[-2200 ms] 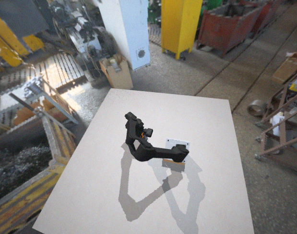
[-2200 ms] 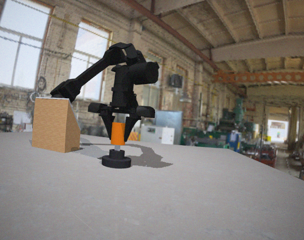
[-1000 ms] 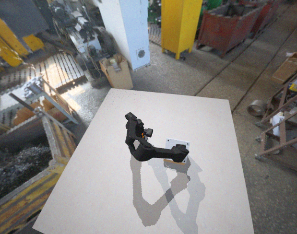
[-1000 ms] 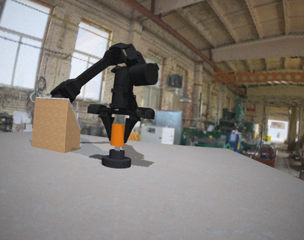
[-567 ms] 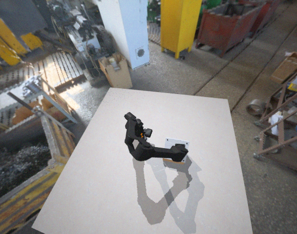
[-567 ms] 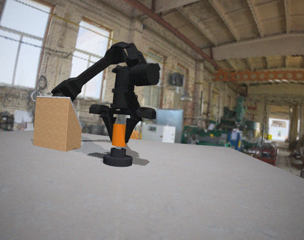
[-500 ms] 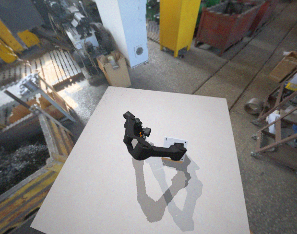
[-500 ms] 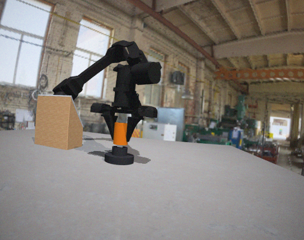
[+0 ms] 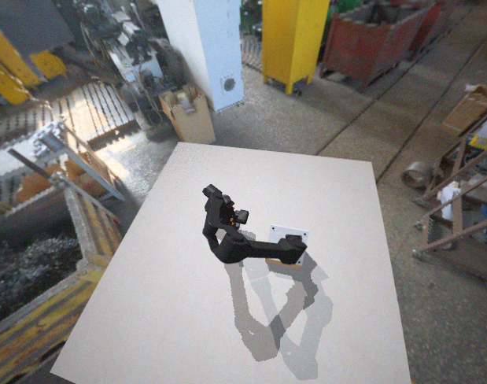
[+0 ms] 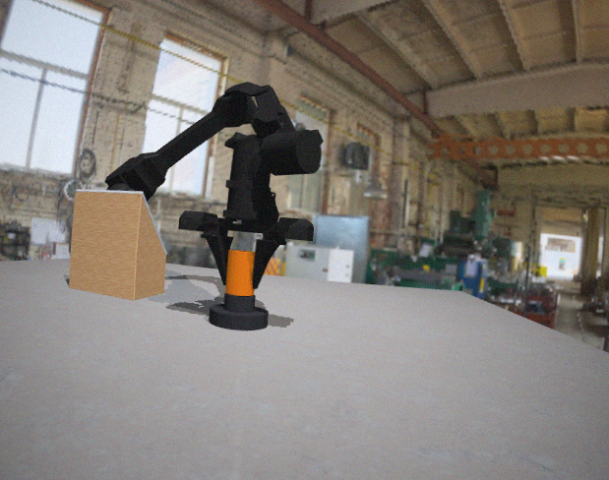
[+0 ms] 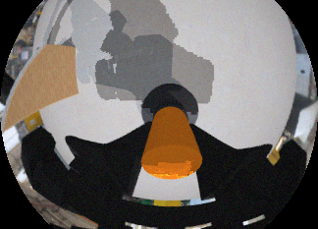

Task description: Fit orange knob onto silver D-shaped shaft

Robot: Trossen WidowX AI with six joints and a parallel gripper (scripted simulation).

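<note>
Right now my gripper tip is 2 cm above the black round pedestal. Round my gripper tip: orange knob 3 cm above.
</note>
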